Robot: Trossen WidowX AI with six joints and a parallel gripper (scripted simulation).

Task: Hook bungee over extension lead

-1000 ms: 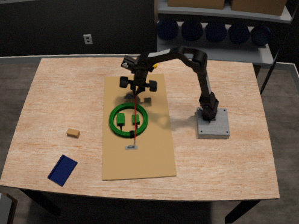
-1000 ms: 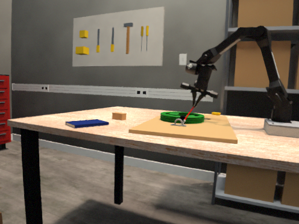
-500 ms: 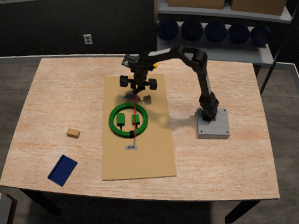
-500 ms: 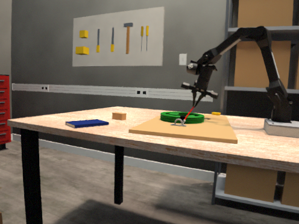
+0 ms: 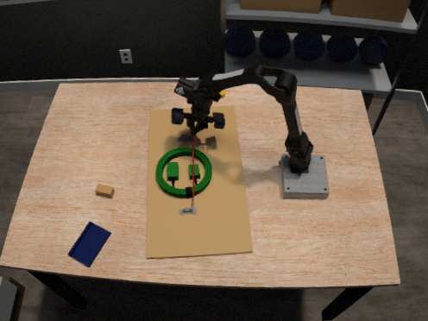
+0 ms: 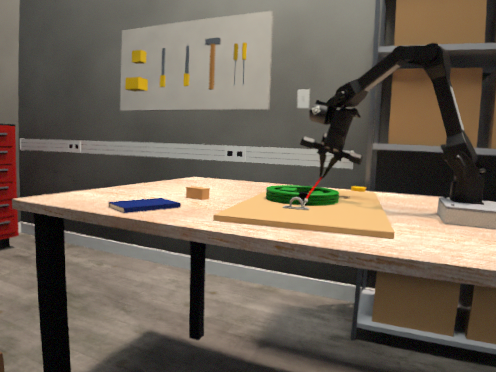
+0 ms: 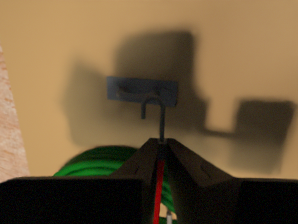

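My gripper is now 140 mm to the right of the coiled extension lead, 70 mm above it and 40 mm short of it. Round my hand: tan block 320 mm ahead, 210 mm to the left, 80 mm below; yellow disc 260 mm to the right, 90 mm below, 90 mm behind; blue book 410 mm to the left, 350 mm ahead, 90 mm below.
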